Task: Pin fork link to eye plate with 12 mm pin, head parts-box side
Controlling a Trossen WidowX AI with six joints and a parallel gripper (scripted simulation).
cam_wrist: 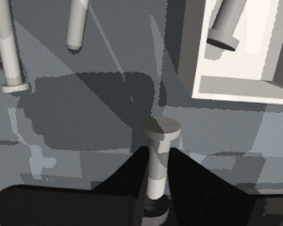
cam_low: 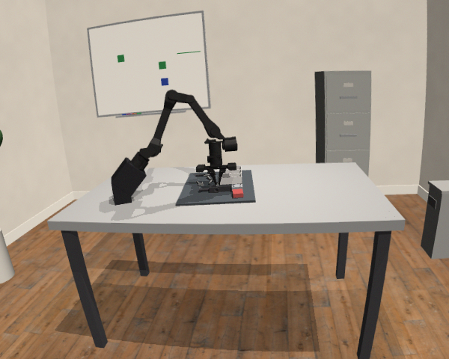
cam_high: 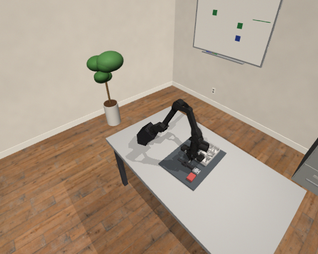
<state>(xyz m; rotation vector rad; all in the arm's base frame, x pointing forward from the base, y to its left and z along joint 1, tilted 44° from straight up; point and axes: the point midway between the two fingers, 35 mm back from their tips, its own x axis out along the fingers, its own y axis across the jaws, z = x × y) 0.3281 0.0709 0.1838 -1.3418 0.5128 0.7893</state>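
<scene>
My hand is 3 cm short of the eye plate, 5 cm to the left of it and 3 cm above it. The rest, counted from my hand: mat: 1 cm behind, 4 cm to the left, 5 cm below; then grey headed pin: 1 cm to the right, 3 cm below; then small grey block: 10 cm ahead, 4 cm to the right, 3 cm below.
</scene>
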